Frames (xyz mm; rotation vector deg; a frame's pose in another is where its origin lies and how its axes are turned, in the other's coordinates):
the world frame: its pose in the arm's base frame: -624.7 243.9 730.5 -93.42 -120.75 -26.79
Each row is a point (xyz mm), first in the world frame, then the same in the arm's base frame.
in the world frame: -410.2 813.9 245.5
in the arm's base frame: 218.9 236.2 307.1
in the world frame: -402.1 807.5 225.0
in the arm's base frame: 213.6 230.8 328.8
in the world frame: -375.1 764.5 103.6
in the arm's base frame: 182.1 180.1 446.0
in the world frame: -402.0 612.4 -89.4
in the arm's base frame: 65.8 21.2 595.5
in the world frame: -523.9 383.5 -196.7
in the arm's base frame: -115.7 -191.2 621.8
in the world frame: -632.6 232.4 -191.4
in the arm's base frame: -239.4 -315.7 559.7
